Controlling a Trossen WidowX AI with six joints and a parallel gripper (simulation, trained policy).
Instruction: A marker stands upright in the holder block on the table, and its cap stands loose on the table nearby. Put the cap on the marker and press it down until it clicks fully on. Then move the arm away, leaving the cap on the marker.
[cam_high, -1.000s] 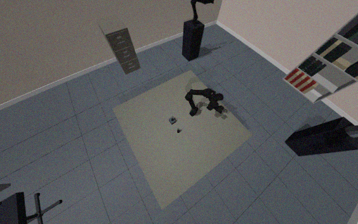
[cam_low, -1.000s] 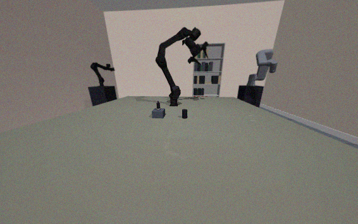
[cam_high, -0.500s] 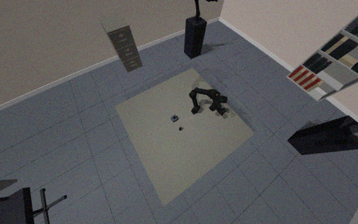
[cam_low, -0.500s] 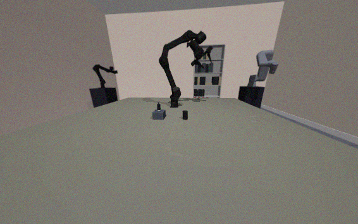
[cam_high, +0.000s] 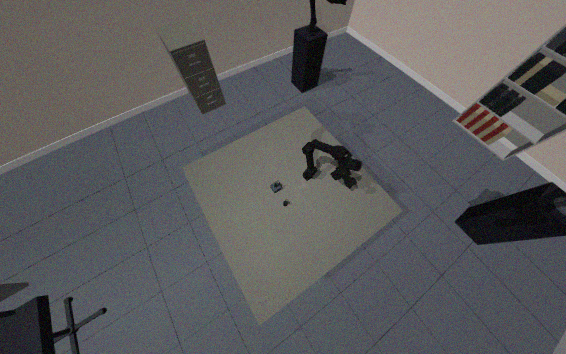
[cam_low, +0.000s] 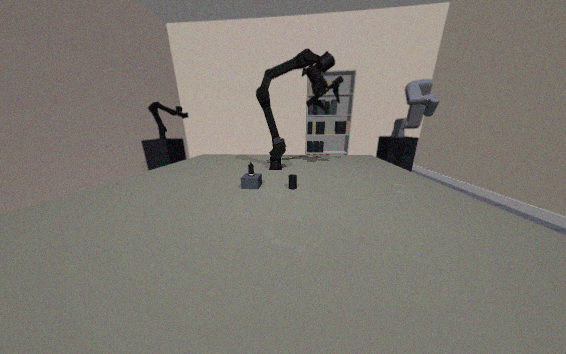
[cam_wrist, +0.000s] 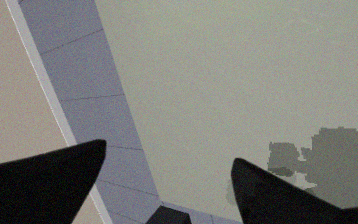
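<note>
The dark cap lies 350 mm ahead of my gripper tip, 270 mm below it and 180 mm to the right of it. Also, from my gripper tip: grey holder block (340 mm to the right, 340 mm ahead, 280 mm below); dark marker (340 mm to the right, 340 mm ahead, 230 mm below).
</note>
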